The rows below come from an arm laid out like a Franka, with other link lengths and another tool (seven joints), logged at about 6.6 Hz.
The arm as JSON. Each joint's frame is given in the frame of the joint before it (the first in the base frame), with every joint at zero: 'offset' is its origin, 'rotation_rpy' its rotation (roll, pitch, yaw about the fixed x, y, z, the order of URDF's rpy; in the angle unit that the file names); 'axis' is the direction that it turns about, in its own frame. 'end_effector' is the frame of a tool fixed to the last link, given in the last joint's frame.
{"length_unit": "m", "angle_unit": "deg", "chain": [
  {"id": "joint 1", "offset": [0.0, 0.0, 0.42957], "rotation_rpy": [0.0, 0.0, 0.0], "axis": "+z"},
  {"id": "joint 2", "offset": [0.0, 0.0, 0.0], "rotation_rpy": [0.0, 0.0, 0.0], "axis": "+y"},
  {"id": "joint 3", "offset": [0.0, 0.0, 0.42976], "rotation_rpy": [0.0, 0.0, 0.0], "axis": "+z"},
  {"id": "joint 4", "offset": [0.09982, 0.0, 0.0], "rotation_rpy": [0.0, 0.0, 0.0], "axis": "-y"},
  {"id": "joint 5", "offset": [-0.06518, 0.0, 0.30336], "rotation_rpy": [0.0, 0.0, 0.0], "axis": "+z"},
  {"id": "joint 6", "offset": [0.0, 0.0, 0.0], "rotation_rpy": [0.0, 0.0, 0.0], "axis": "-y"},
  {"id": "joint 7", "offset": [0.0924, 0.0, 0.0], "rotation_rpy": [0.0, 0.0, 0.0], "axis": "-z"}
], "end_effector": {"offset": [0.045, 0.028, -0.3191], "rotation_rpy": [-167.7, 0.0, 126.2]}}
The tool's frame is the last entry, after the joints.
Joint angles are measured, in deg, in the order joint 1, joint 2, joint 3, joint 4, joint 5, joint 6, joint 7. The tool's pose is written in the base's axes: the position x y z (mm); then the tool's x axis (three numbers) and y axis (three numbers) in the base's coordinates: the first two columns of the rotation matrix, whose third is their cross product. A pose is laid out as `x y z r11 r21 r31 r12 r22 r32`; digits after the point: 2 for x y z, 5 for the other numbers.
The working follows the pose.
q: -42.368 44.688 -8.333 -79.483 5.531 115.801 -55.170
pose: 515.60 -495.63 221.12 -0.63426 0.76080 0.13746 0.72691 0.64740 -0.22909
Where each joint sits with the arm in this pose, in the base's axes (m; each line is computed from the numbers above, not from the rounded line before):
joint 1: 0.0000 0.0000 0.4296
joint 2: 0.0000 0.0000 0.4296
joint 3: 0.2233 -0.2037 0.7351
joint 4: 0.2654 -0.2617 0.6656
joint 5: 0.4484 -0.4847 0.5513
joint 6: 0.4484 -0.4847 0.5513
joint 7: 0.5053 -0.5564 0.5387
the tool: 0.5156 -0.4956 0.2211

